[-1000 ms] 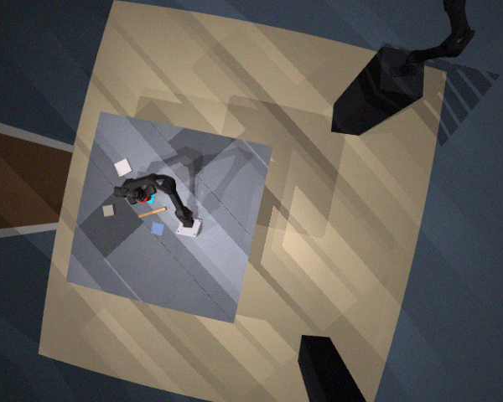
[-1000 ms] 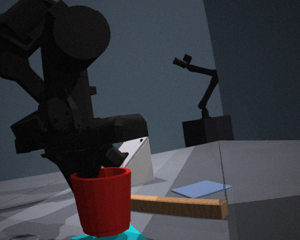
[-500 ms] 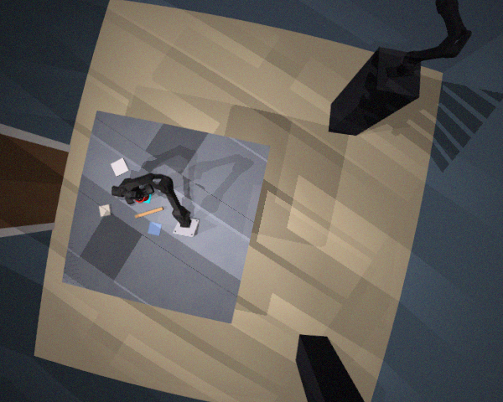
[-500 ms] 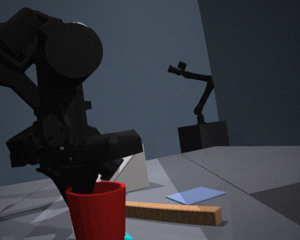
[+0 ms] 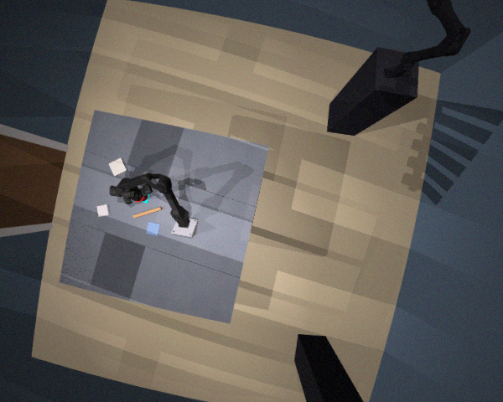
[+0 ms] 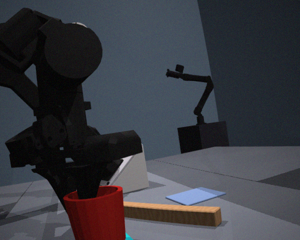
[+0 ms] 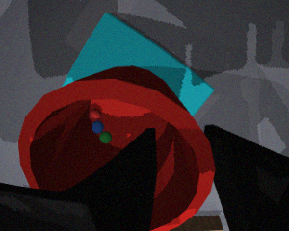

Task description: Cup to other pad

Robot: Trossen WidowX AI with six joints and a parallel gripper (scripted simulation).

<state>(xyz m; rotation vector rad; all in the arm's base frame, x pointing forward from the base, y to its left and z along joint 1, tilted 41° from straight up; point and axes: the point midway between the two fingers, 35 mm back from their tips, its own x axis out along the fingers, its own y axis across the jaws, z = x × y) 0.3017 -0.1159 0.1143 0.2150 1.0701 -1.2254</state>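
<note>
Now: the red cup 20 mm ahead of my gripper tip and 10 mm to the left of it. Round my gripper tip: wooden bar: 20 mm behind, 120 mm to the left, 40 mm below; cyan pad: 30 mm ahead, 10 mm to the left, 50 mm below.
</note>
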